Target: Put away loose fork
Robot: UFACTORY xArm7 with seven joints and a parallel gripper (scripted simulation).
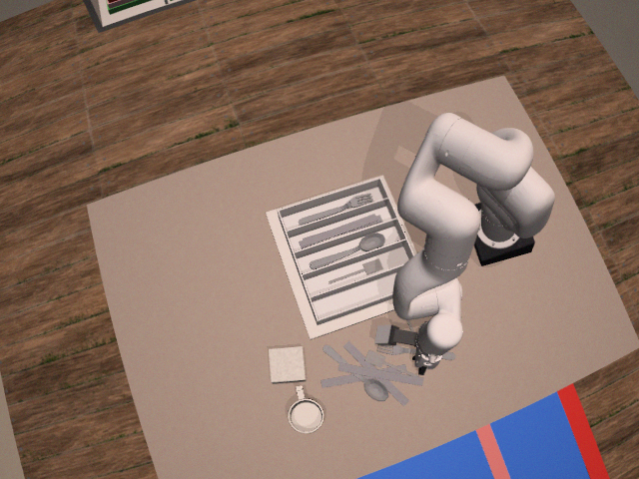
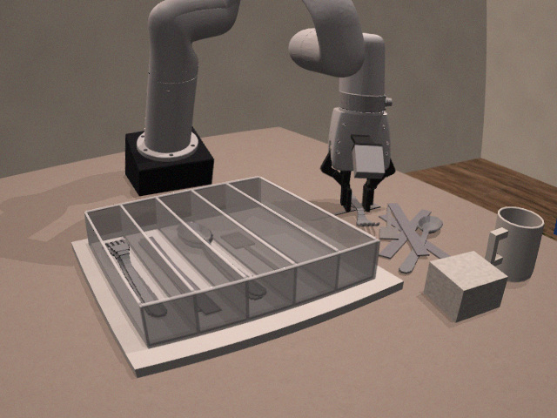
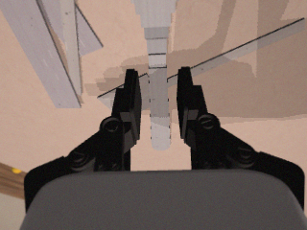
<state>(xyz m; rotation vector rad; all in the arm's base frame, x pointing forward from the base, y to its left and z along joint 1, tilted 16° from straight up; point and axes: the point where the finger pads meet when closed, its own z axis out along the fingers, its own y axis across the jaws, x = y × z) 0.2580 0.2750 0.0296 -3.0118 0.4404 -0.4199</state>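
The tray lies 13 cm ahead of my hand, 28 cm to the right of it and 3 cm above it. Also, from my hand: mug: 29 cm ahead, 11 cm to the left, 1 cm above; then block: 32 cm ahead, 1 cm to the right.
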